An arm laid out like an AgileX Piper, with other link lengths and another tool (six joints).
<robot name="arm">
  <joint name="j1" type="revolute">
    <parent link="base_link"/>
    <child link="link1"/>
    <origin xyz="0 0 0.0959"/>
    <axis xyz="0 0 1"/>
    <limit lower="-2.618" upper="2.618"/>
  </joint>
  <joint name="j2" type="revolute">
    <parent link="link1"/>
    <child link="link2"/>
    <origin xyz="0 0 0"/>
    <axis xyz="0 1 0"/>
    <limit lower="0" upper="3.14"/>
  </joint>
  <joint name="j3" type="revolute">
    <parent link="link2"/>
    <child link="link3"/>
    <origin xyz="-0.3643 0 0.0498"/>
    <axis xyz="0 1 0"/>
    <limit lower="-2.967" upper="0"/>
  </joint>
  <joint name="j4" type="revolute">
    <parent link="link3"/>
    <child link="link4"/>
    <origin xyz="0.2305 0 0.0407"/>
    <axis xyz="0.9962 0 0.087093"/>
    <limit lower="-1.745" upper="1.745"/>
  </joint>
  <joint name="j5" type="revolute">
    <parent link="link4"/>
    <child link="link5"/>
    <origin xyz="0 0 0"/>
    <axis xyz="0 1 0"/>
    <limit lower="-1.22" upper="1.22"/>
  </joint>
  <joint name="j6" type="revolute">
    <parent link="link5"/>
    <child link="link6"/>
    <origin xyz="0.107 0 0.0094"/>
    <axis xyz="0.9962 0 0.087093"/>
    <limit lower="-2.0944" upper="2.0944"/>
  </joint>
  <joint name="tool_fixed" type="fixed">
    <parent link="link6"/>
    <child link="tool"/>
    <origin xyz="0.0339 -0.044 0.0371" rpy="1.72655 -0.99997 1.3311"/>
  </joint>
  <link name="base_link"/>
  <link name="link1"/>
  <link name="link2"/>
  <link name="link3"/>
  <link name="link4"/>
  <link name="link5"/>
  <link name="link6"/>
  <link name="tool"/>
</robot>
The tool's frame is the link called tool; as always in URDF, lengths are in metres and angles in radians.
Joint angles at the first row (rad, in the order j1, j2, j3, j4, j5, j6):
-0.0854 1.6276 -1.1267 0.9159 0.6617 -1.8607
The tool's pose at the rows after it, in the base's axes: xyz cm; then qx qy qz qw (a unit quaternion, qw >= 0):
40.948 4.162 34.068 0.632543 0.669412 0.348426 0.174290
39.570 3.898 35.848 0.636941 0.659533 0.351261 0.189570
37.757 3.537 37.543 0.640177 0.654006 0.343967 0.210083
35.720 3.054 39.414 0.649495 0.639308 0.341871 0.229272
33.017 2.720 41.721 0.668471 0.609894 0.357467 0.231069
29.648 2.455 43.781 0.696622 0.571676 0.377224 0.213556
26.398 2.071 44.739 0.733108 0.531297 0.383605 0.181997
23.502 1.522 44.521 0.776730 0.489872 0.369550 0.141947
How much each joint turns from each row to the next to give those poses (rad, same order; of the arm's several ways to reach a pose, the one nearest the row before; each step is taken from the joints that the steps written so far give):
0.0015 -0.0404 0.0000 -0.0074 0.0042 0.0453
0.0000 -0.0553 0.0000 -0.0480 -0.0025 0.0669
0.0000 -0.0647 0.0000 -0.0922 0.0047 0.0920
0.0000 -0.0708 0.0000 -0.0851 0.0048 0.1068
0.0000 -0.0868 0.0000 -0.0431 0.0231 0.1274
0.0000 -0.0982 0.0000 -0.0330 0.0488 0.1645
0.0000 -0.0871 0.0000 -0.0475 0.0691 0.1939
0.0000 -0.0698 0.0000 -0.0636 0.0915 0.2099

